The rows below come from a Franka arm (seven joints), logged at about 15 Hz.
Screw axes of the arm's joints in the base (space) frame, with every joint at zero. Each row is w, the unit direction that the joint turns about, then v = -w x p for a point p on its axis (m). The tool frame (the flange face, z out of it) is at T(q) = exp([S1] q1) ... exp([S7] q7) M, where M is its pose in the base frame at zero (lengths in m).
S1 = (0, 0, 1, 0, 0, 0)
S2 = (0, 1, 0, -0.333, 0, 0)
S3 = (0, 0, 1, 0, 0, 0)
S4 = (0, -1, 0, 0.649, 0, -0.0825)
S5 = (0, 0, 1, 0, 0, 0)
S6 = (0, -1, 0, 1.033, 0, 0)
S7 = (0, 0, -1, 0, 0.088, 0)
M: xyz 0.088 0 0.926 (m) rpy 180 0 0 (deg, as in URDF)
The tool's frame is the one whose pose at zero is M.
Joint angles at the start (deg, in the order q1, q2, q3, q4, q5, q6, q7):
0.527, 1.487, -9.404, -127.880, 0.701, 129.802, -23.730
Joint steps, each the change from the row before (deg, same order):
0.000, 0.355, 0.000, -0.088, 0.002, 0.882, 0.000
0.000, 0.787, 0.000, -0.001, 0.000, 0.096, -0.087
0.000, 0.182, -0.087, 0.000, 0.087, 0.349, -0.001
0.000, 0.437, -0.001, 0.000, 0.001, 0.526, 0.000
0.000, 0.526, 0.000, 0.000, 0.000, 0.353, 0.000
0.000, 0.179, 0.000, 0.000, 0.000, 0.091, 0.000
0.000, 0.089, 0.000, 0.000, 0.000, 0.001, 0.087
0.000, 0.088, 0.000, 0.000, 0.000, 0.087, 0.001
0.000, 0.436, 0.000, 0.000, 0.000, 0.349, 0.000
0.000, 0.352, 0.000, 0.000, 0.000, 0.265, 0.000
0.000, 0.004, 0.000, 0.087, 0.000, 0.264, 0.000
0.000, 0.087, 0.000, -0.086, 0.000, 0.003, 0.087
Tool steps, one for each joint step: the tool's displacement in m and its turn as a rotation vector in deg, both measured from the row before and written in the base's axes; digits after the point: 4 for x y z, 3 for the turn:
0.0013, -0.0002, -0.0025, -0.131, -0.429, -0.006
0.0005, 0.0000, -0.0070, -0.024, 0.693, 0.087
0.0006, -0.0009, -0.0011, 0.002, -0.173, -0.143
0.0011, -0.0002, -0.0032, -0.090, -0.082, -0.003
0.0008, -0.0001, -0.0043, -0.063, 0.178, 0.000
0.0002, 0.0000, -0.0015, -0.017, 0.089, 0.000
0.0000, 0.0000, -0.0008, -0.001, 0.088, -0.087
0.0002, 0.0000, -0.0007, -0.015, 0.002, -0.001
0.0007, -0.0001, -0.0035, -0.061, 0.092, 0.001
0.0005, -0.0001, -0.0028, -0.047, 0.091, 0.001
0.0009, -0.0001, 0.0010, -0.057, -0.342, 0.002
-0.0005, 0.0001, -0.0014, 0.012, 0.169, -0.088

